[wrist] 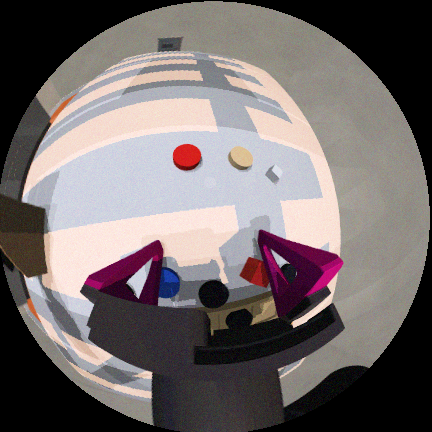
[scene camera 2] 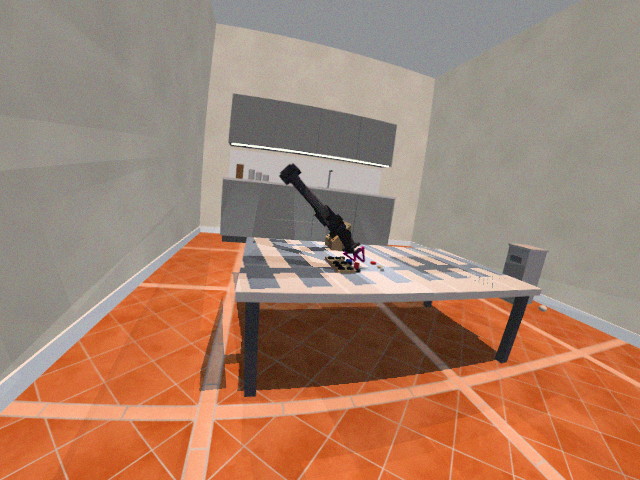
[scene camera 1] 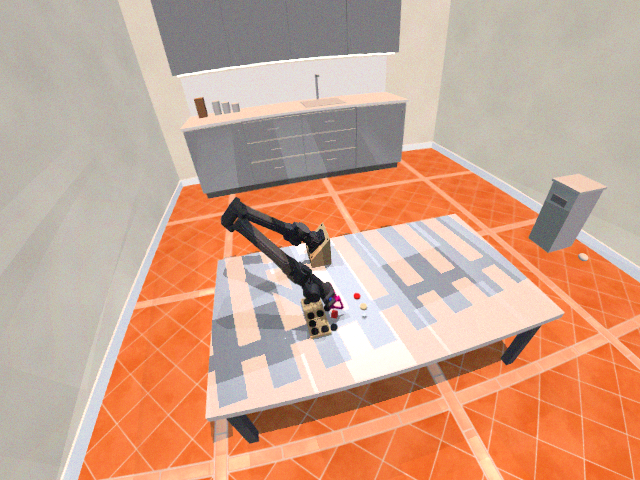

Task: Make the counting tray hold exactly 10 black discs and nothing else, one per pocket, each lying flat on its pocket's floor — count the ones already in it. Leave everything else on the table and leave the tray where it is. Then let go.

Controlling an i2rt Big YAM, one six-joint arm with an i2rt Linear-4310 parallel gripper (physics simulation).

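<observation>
My gripper (scene camera 1: 337, 302) (scene camera 2: 355, 254) (wrist: 208, 240) is open and empty, low over the table beside the tan counting tray (scene camera 1: 323, 335) (scene camera 2: 347, 271) (wrist: 216, 318). In scene camera 1, several black discs sit in its pockets, one being a black disc (scene camera 1: 313, 331); the arm hides part of the tray. In the wrist view a loose black disc (wrist: 213, 293) lies outside the tray wall, between the fingers' lines and nearer the palm than the tips. Another loose black disc (scene camera 1: 333, 327) (wrist: 288, 272) shows through the right finger. A pocket disc (wrist: 239, 318) is partly hidden.
A blue disc (wrist: 169, 282) is partly behind the left finger. A red block (scene camera 1: 334, 313) (wrist: 255, 271) lies close by the right finger. Farther out are a red disc (scene camera 1: 356, 296) (wrist: 187, 156), a tan disc (scene camera 1: 363, 306) (wrist: 241, 157) and a small white cube (wrist: 274, 173).
</observation>
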